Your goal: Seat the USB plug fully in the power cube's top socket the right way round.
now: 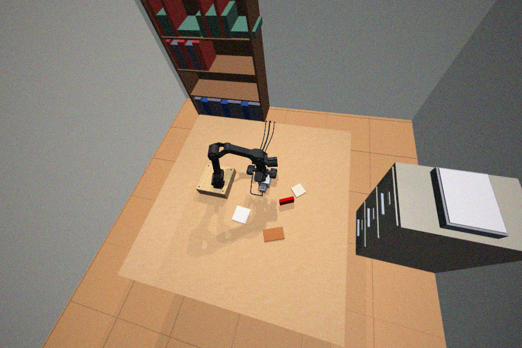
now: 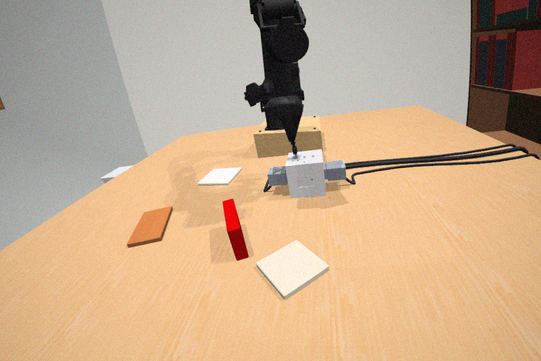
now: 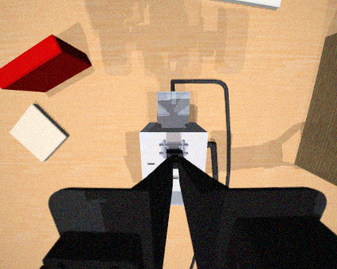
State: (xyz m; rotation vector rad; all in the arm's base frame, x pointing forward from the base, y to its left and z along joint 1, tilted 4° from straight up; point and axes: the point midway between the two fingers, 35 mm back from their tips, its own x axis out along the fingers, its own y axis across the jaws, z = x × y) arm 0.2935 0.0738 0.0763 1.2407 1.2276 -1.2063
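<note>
Right now the black USB plug is 2 cm below my gripper tip. The rest, counted from my gripper tip: cream tile (23 cm ahead, 11 cm below); then red block (17 cm ahead, 10 cm to the right, 8 cm below); then white tile (11 cm behind, 23 cm to the right, 11 cm below).
</note>
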